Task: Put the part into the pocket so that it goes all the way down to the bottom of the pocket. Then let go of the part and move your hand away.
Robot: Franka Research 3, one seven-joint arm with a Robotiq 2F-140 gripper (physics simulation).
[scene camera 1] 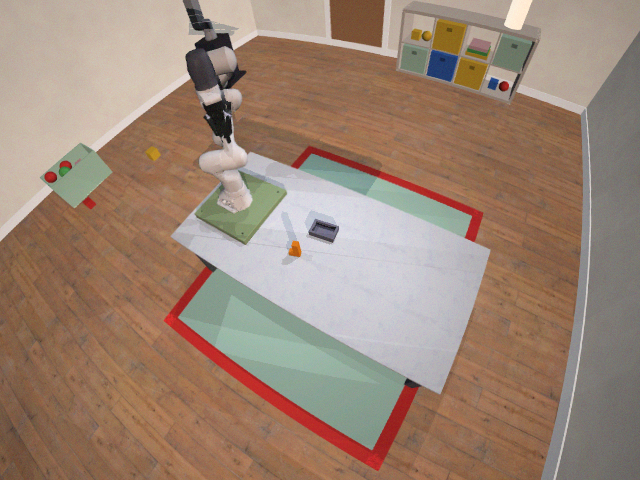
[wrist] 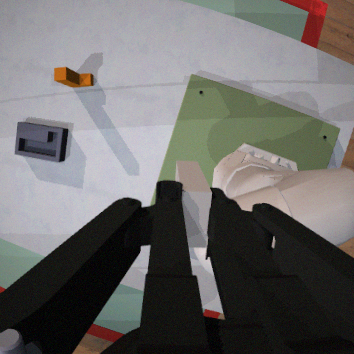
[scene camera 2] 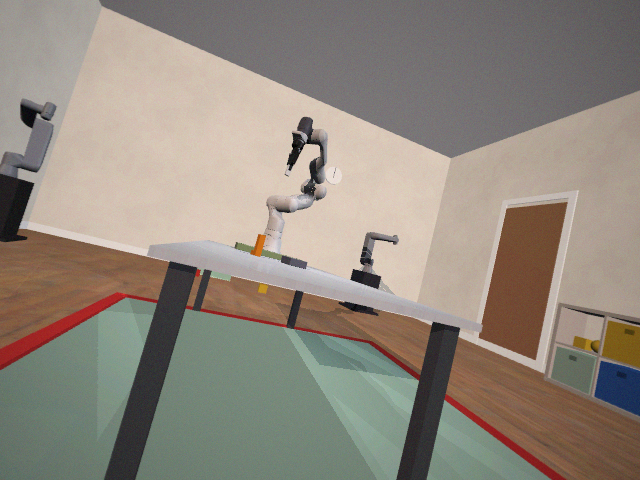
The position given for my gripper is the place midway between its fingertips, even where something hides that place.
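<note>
Dark grey pocket block point(wrist: 47, 142) in sight. My gripper point(scene camera 1: 229, 149) shut, holding nothing; visible too in the wrist view point(wrist: 185, 180).
</note>
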